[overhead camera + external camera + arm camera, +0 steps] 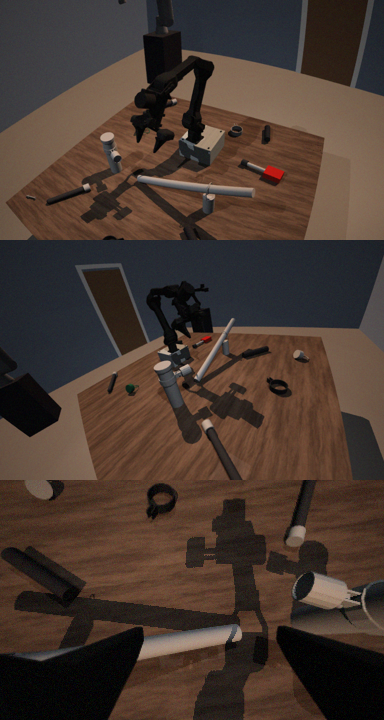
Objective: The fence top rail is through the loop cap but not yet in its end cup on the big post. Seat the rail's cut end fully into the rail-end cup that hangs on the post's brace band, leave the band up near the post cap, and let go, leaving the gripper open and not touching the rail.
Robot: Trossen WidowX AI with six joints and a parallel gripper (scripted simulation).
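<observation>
Now: the rail-end cup 50 mm ahead of my gripper tip, 170 mm to the right of it and 100 mm below it. Also, from my gripper tip: green piece: 290 mm behind, 330 mm to the right, 220 mm below; then dark cylinder: 640 mm behind, 270 mm to the left, 220 mm below; then short post: 40 mm behind, 270 mm to the left, 130 mm below.
</observation>
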